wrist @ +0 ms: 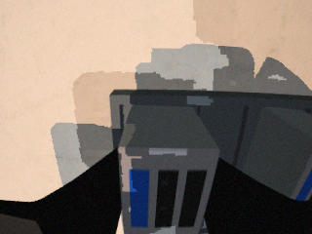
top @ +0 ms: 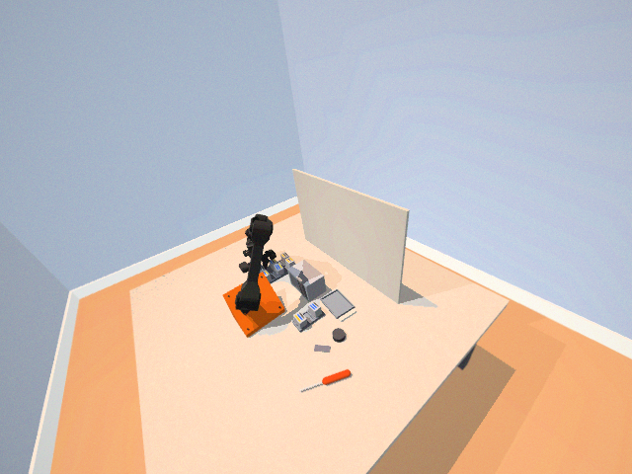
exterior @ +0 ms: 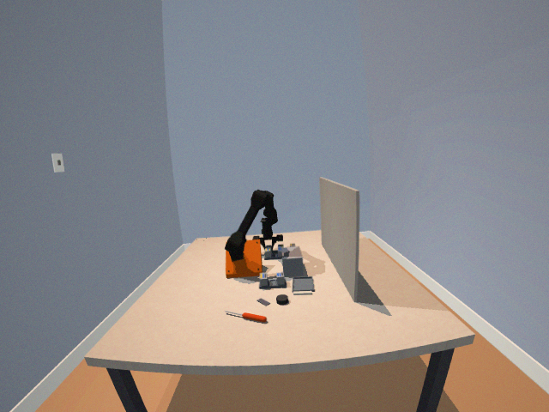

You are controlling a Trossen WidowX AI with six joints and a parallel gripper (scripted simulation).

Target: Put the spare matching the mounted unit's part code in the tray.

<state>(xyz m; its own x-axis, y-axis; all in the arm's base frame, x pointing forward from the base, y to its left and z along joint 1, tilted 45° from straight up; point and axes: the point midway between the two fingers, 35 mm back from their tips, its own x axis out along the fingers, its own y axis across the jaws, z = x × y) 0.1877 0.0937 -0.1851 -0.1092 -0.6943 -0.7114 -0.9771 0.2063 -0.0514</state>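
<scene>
Right now my gripper tip is 100 mm short of the grey tray, 430 mm to the left of it and 10 mm above it. Round my gripper tip: grey mounted unit 90 mm ahead, 250 mm to the right, 30 mm above; then black puck 20 mm behind, 540 mm to the right, 10 mm below; then beige board 320 mm ahead, 290 mm to the right, 210 mm above.
</scene>
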